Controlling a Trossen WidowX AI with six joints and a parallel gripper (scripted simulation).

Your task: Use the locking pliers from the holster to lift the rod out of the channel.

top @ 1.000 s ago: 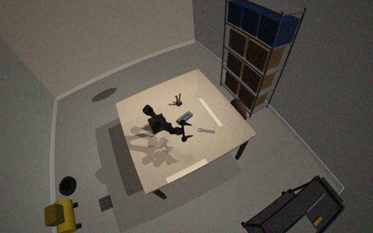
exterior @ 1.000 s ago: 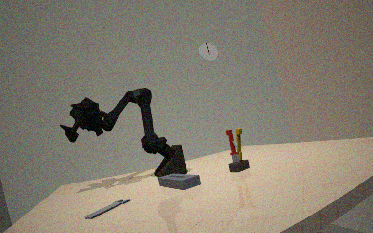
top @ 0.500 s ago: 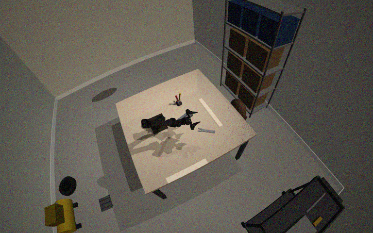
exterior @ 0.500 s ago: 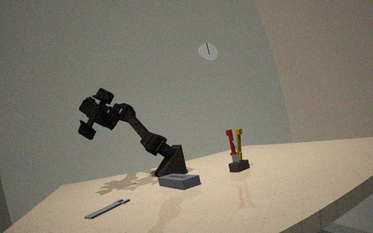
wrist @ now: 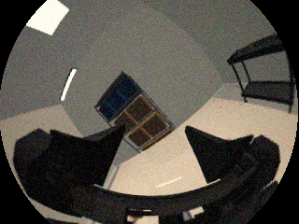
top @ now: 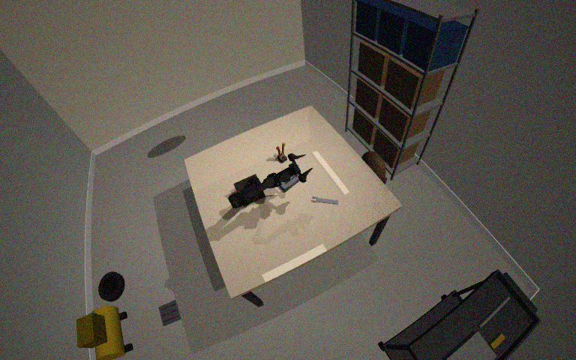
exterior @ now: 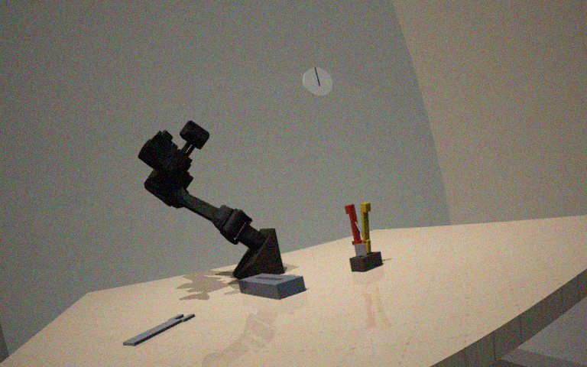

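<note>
My gripper tip is now 390 mm to the right of the yellow handle and 240 mm above it. The rest, counted from my gripper tip: grey channel block (320 mm below, 150 mm to the left, 70 mm behind); dark holster (380 mm to the left, 330 mm below, 20 mm behind); flat grey forked bar (340 mm below, 100 mm to the right, 20 mm ahead).
</note>
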